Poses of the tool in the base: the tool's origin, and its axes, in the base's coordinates. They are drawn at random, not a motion.
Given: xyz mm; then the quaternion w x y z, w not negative.
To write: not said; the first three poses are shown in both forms.
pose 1, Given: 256, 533, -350, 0.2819, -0.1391, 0.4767, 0.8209
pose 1, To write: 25.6, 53.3, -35.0, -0.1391, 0.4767, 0.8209, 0.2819
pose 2, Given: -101, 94, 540, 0.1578, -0.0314, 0.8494, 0.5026
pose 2, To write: -10.1, 9.4, 54.0, -0.0314, 0.8494, 0.5026, 0.1578
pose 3, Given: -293, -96, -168, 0.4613, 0.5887, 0.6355, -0.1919
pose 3, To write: -29.3, -9.6, -16.8, 0.5887, 0.6355, -0.1919, 0.4613
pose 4, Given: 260, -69, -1, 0.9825, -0.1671, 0.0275, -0.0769
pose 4, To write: 26.0, -6.9, -0.1, -0.1671, 0.0275, -0.0769, 0.9825
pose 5, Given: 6, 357, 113, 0.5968, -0.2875, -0.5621, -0.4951
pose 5, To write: 0.6, 35.7, 11.3, -0.2875, -0.5621, -0.4951, 0.5968
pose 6, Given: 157, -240, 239, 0.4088, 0.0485, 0.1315, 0.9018
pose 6, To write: 15.7, -24.0, 23.9, 0.0485, 0.1315, 0.9018, 0.4088
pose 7, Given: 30, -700, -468, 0.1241, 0.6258, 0.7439, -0.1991
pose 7, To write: 3.0, -70.0, -46.8, 0.6258, 0.7439, -0.1991, 0.1241
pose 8, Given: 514, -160, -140, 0.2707, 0.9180, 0.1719, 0.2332
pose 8, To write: 51.4, -16.0, -14.0, 0.9180, 0.1719, 0.2332, 0.2707
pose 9, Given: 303, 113, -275, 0.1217, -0.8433, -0.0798, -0.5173
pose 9, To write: 30.3, 11.3, -27.5, -0.8433, -0.0798, -0.5173, 0.1217
